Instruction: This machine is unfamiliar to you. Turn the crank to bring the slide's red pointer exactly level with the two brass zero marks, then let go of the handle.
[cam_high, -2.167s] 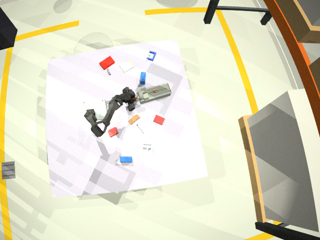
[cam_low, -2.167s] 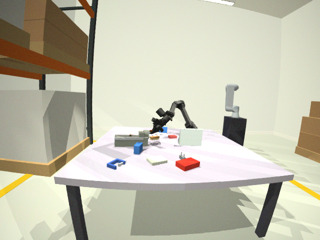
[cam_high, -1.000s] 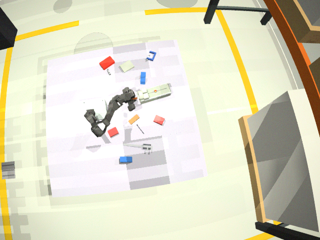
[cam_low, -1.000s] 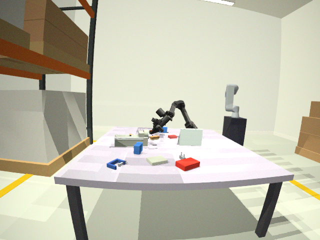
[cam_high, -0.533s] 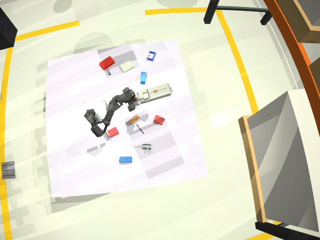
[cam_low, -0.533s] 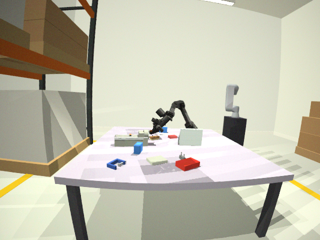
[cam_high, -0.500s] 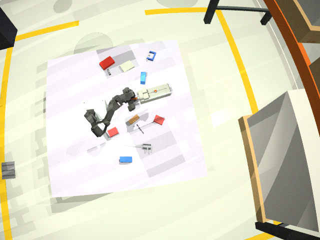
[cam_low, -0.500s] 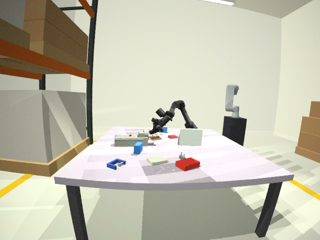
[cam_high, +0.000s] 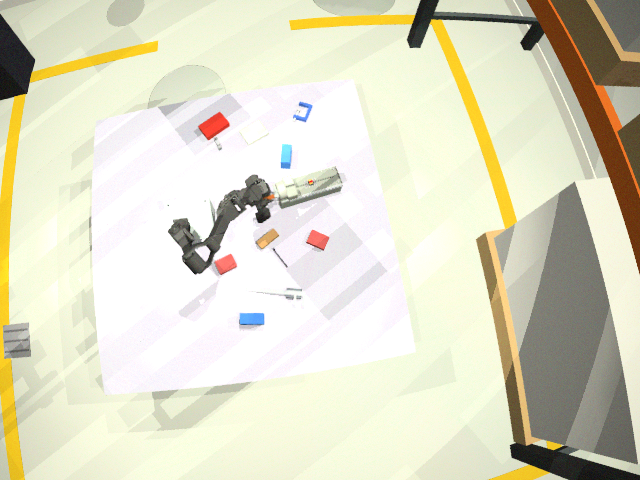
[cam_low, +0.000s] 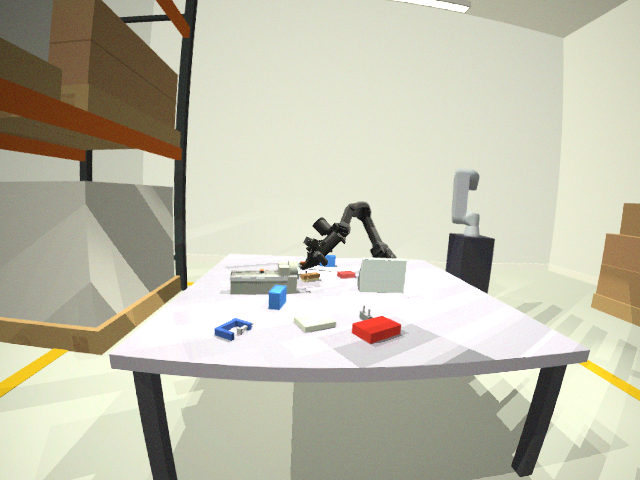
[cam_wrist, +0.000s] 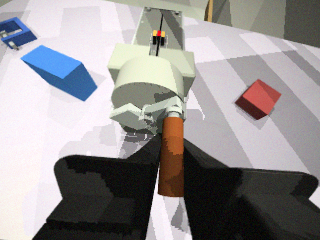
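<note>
The crank is 20 mm above my gripper tip and 10 mm to the left of it. From my gripper tip the other things lie so: red pointer: 160 mm ahead, 60 mm to the left; then orange-brown crank handle: 20 mm behind, 20 mm above; then brown block: 140 mm to the right, 70 mm below, 30 mm behind.
</note>
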